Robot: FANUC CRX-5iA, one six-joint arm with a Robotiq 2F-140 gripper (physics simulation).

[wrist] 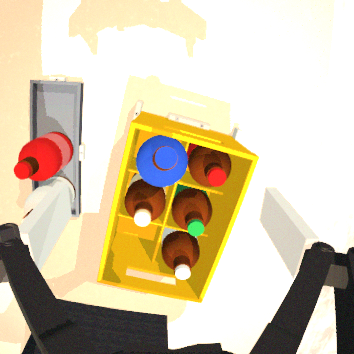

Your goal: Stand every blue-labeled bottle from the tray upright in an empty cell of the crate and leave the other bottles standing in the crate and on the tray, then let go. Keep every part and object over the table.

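Frame: origin at the arm's base, x down, y back, z left, level; centimetres.
Where they show: gripper, between the fingertips: (166, 202).
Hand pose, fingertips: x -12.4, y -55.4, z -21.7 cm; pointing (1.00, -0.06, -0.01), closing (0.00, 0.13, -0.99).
Observation:
After its pixels a point has its place.
The blue-labeled bottle (161, 161) @[x 0.9, y -54.9, z -21.1 cm] stands upright in the far left cell of the yellow crate (150, 291) @[x 7.0, y -30.7, z -16.7 cm], seen from above with its blue cap up. My gripper (166, 202) @[x -12.4, y -55.4, z -21.7 cm] is wide open above the crate, with one finger out to each side and nothing between the pads. Brown bottles stand in other cells: a red-capped one (210, 166) @[x 9.7, y -51.1, z -28.1 cm] far right, a white-capped one (145, 200) @[x 11.7, y -45.7, z -17.5 cm] middle left, a green-capped one (192, 209) @[x 11.8, y -43.2, z -25.1 cm] middle right and another white-capped one (180, 251) @[x 12.0, y -35.1, z -22.4 cm] near right. The near left cell is empty. No blue-labeled bottle shows on the tray (59, 102) @[x 24.0, y -62.8, z -1.5 cm].
On the grey tray at the left stand a red bottle (46, 156) @[x 13.0, y -54.5, z -1.7 cm] and a whitish bottle (36, 198) @[x 13.0, y -47.3, z 2.0 cm], which the left finger partly hides. The left finger is close to that bottle in the view. The right finger is beyond the crate's right wall.

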